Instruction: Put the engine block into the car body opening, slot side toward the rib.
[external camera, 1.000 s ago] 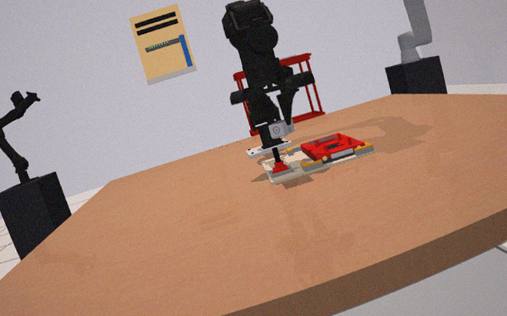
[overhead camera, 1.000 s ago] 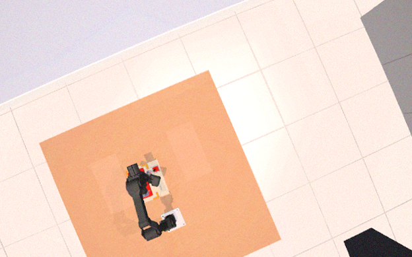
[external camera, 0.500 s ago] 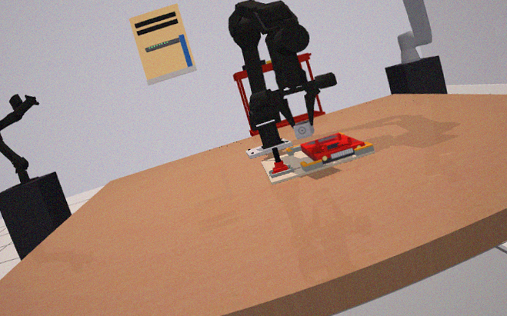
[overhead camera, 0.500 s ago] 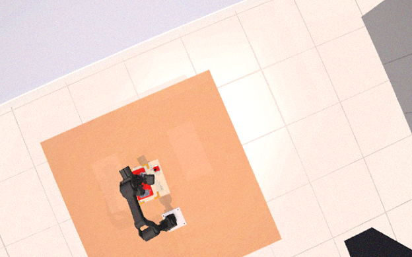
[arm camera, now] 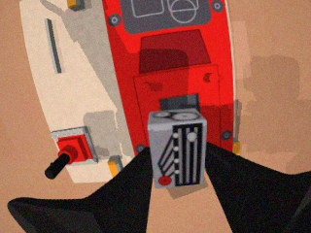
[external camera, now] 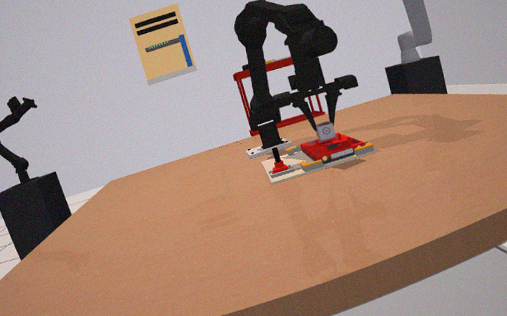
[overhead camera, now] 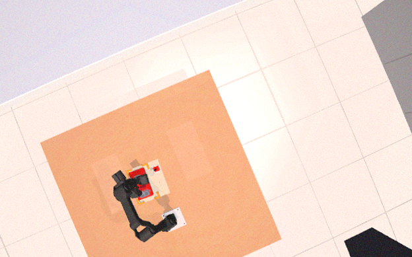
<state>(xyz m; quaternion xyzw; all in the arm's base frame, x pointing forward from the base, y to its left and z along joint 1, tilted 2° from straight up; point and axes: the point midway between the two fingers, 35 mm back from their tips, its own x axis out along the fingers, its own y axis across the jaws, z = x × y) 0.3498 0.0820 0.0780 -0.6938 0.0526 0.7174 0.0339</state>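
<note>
Now: the base plate 4 cm behind my gripper tip, 2 cm to the right of it and 6 cm below it. From my gripper tip the other things lie so: engine block 1 cm below.
</note>
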